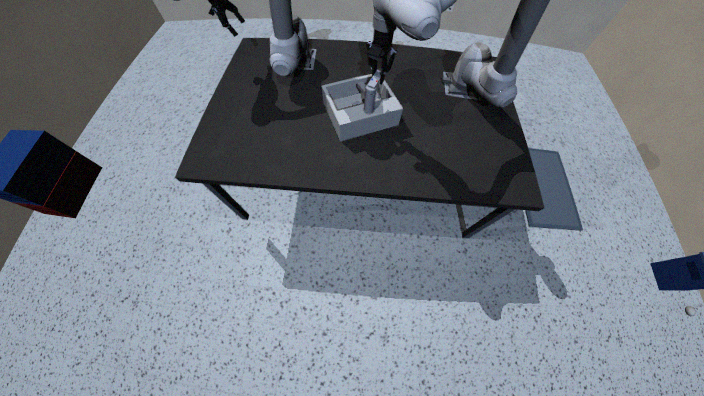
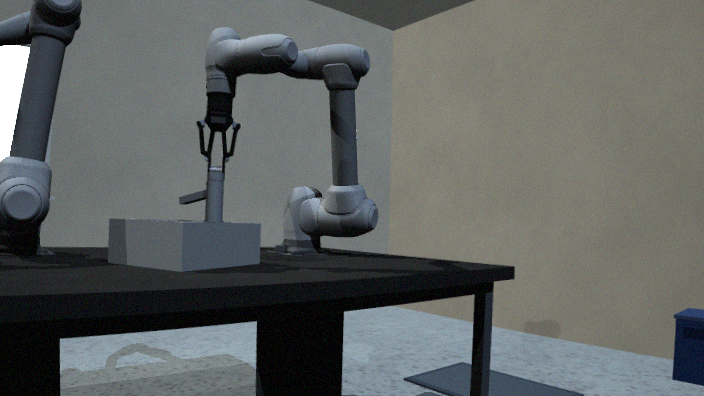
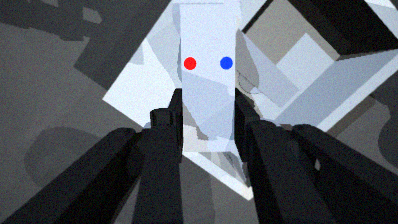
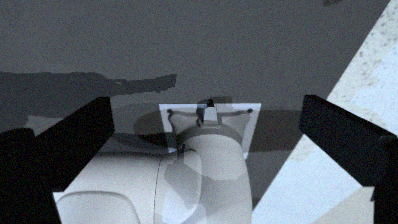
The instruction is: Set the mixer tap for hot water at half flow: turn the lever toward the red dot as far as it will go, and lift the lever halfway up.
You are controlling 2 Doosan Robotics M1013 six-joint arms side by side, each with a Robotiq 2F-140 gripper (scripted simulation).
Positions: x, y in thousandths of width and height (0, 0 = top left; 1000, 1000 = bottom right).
Labels:
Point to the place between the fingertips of my left gripper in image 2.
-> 306, 453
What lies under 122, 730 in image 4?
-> My right gripper.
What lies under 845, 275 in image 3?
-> A white basin.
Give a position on a grey mixer tap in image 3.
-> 629, 275

